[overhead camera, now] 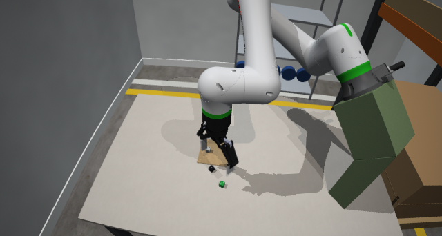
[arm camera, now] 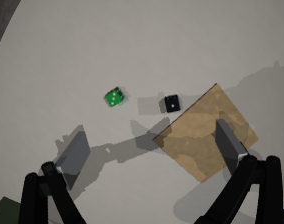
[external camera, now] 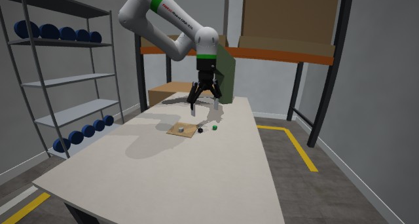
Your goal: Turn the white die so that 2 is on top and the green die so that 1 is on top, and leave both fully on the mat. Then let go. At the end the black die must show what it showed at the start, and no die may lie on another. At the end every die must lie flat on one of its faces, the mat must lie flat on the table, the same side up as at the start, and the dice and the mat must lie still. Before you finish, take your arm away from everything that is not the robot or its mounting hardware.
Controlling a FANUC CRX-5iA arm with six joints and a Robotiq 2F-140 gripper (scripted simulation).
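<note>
My hand is 2 cm past the green die, 6 cm to the right of it and 11 cm above it. Also, from my hand: mat: 12 cm to the right, 12 cm below; black die: 2 cm ahead, 2 cm to the right, 11 cm below; white die: 3 cm ahead, 12 cm to the right, 10 cm below.
</note>
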